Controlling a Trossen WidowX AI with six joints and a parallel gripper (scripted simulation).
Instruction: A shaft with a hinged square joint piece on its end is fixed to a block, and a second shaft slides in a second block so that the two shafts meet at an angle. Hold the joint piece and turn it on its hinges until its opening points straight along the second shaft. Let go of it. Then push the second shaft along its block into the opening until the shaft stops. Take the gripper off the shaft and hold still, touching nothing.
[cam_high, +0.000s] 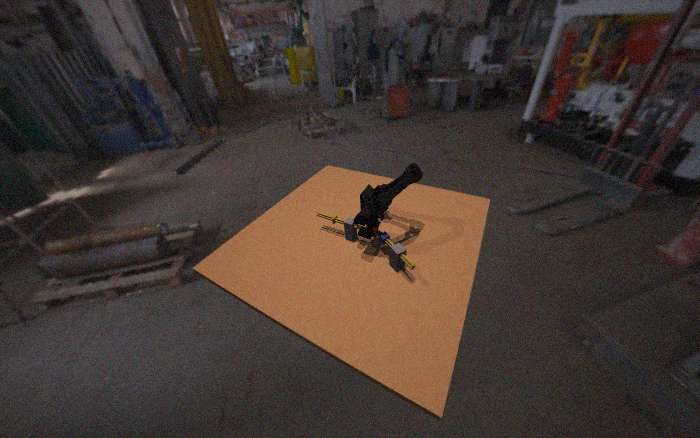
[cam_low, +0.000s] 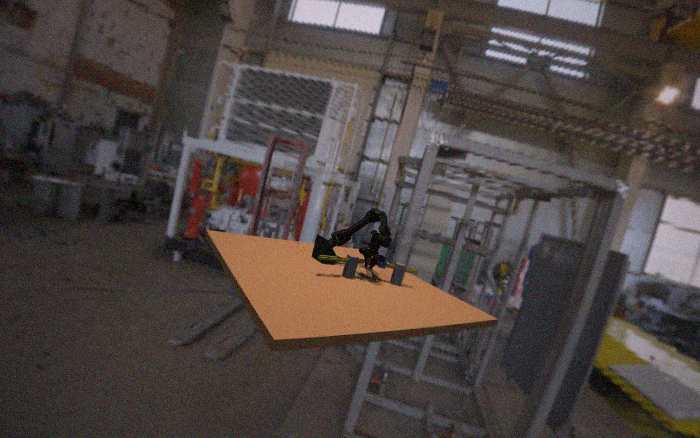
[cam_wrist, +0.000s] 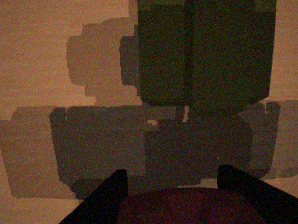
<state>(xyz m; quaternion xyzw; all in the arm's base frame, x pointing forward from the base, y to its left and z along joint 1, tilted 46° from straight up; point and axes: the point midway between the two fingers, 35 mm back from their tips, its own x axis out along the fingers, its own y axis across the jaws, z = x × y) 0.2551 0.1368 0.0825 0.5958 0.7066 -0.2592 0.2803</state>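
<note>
Right now my gripper tip is 20 mm to the right of the red joint piece and 40 mm below it.
</note>
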